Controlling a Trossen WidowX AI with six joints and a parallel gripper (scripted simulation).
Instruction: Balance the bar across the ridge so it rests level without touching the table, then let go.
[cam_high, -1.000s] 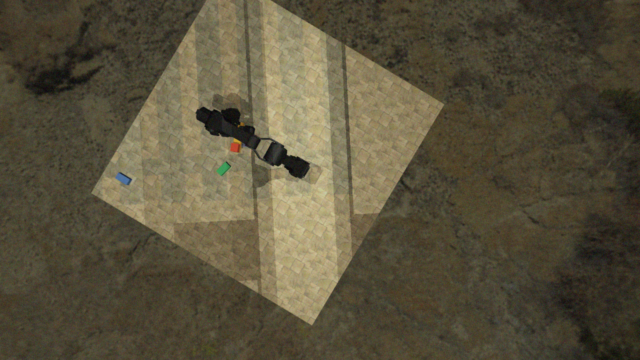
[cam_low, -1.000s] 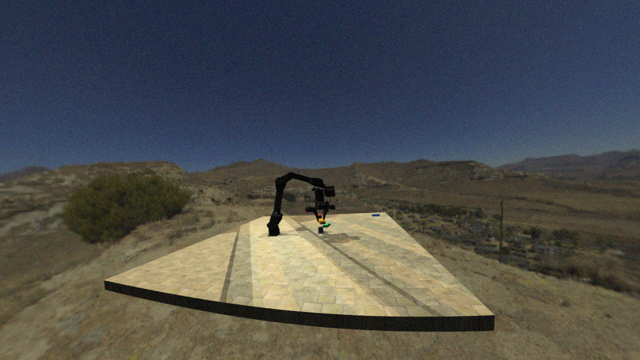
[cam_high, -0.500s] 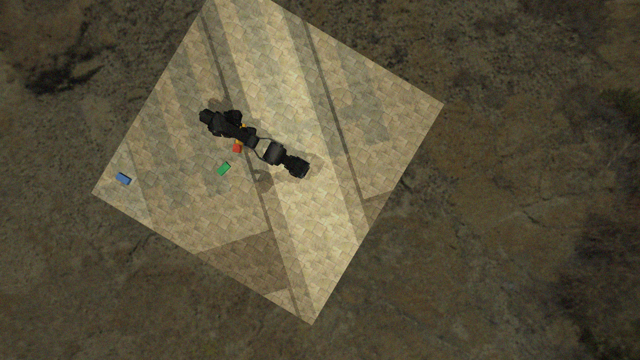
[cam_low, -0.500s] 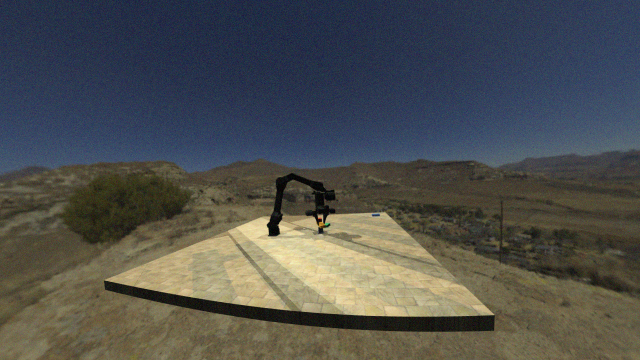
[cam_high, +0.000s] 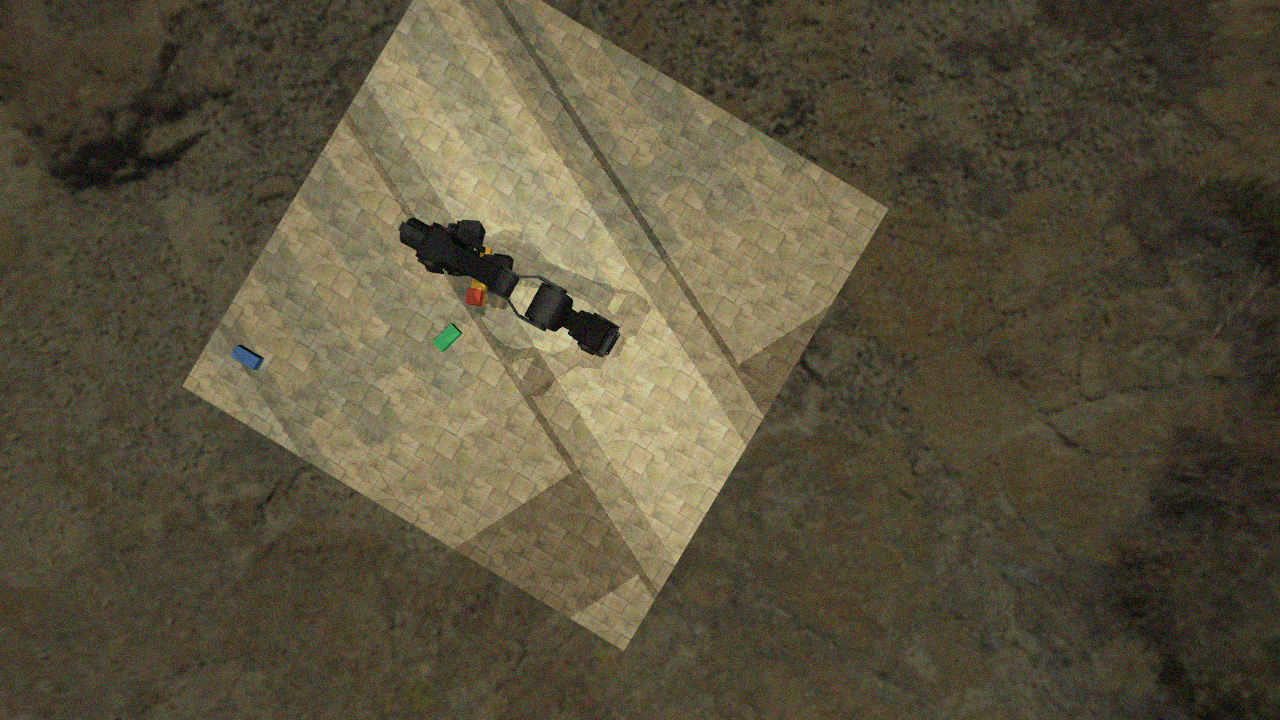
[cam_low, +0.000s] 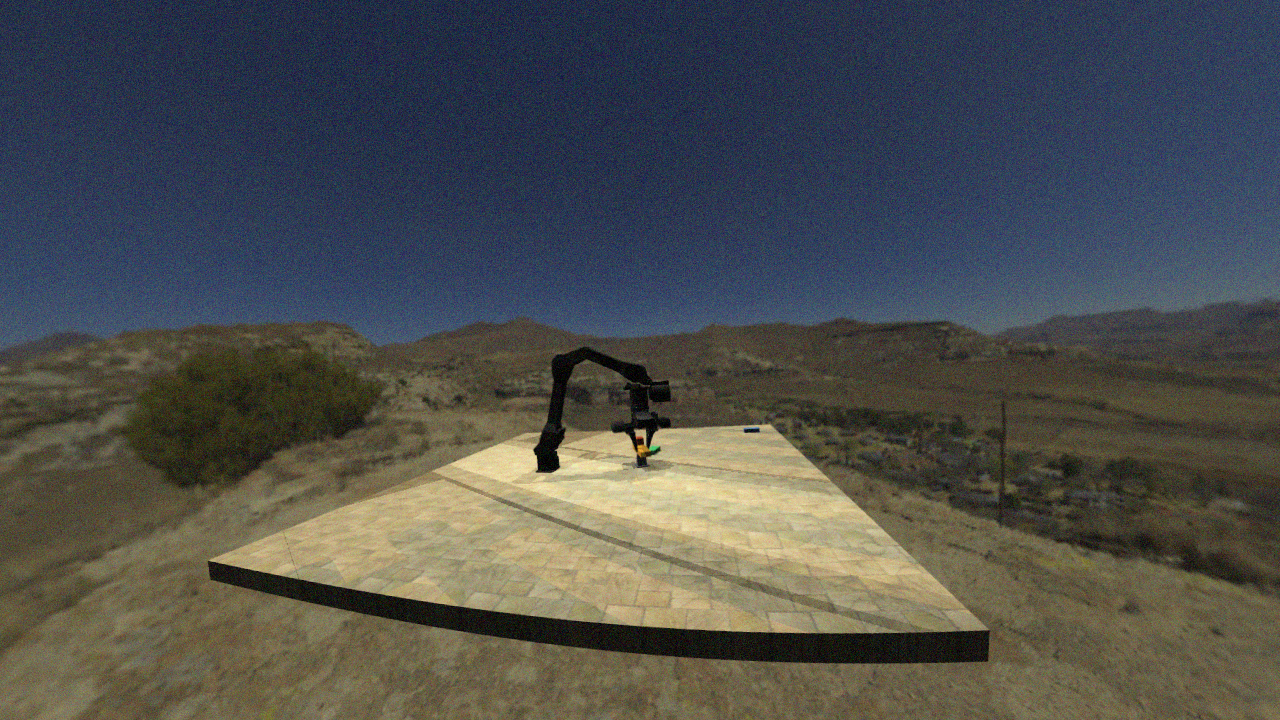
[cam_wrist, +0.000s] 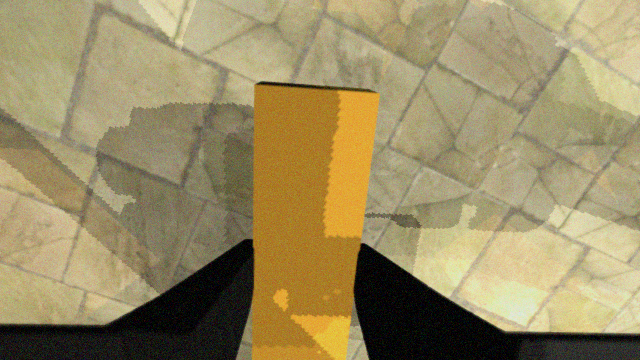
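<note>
The grey ridge block lies 10 mm behind my gripper tip, 30 mm to the left of it and 20 mm below it. Round my gripper tip: orange bar (20 mm behind, 40 mm to the left, 10 mm above); blue block (410 mm ahead, 490 mm to the left, 50 mm below); green block (10 mm ahead, 190 mm to the left, 50 mm below).
</note>
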